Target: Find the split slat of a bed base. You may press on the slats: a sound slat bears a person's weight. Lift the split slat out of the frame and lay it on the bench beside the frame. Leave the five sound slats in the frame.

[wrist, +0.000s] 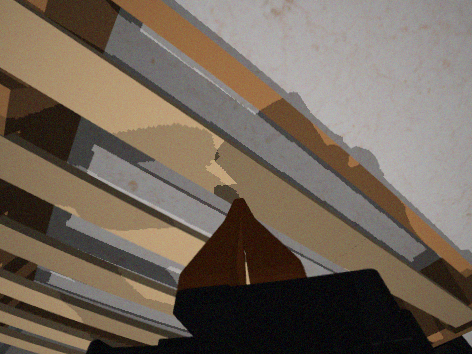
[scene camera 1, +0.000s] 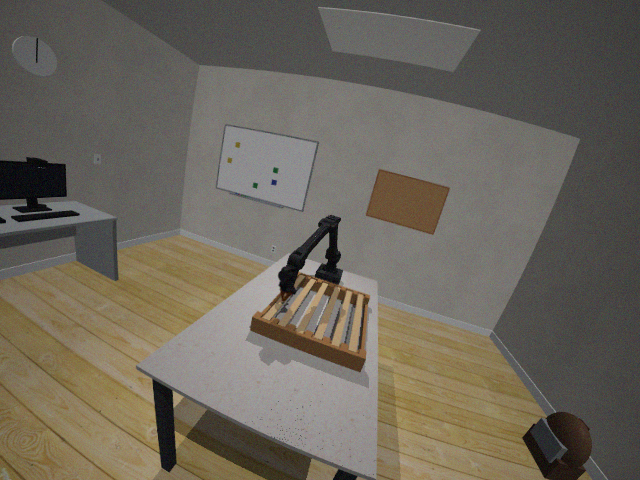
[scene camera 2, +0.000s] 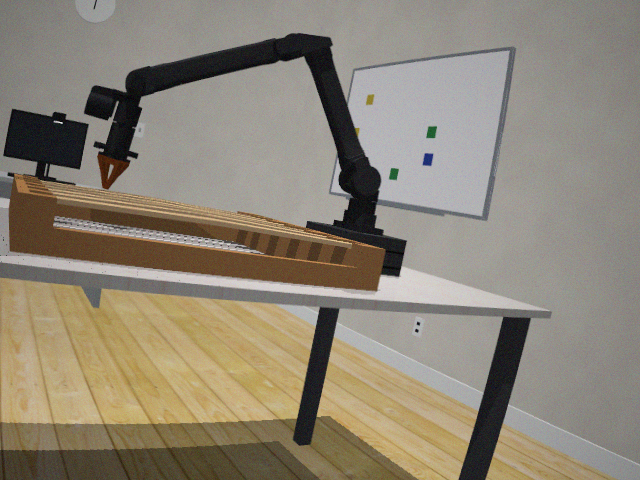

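Observation:
The brown bed-base frame [scene camera 1: 310, 343] [scene camera 2: 196, 263] [wrist: 170, 30] lies on the white-grey bench [scene camera 1: 217, 361] [scene camera 2: 465, 294] [wrist: 350, 60] with six pale slats across it. My gripper [scene camera 1: 283, 296] [scene camera 2: 107, 186] [wrist: 239, 204] is shut and empty, pointing down with its tips at or just above the outermost slat [wrist: 100, 85], at the frame's left side in scene camera 1. Whether the tips touch it, I cannot tell. That slat looks straight, with shadows across it. The second slat [wrist: 165, 240] lies beside it, partly behind the fingers. No split shows on any slat.
The arm's base [scene camera 1: 329, 272] [scene camera 2: 392, 248] stands behind the frame's far end. The frame's side rail [wrist: 295, 120] runs beside the outermost slat, and bench surface lies beyond it. A desk [scene camera 1: 93, 222] with a monitor [scene camera 1: 31, 179] stands apart at the left.

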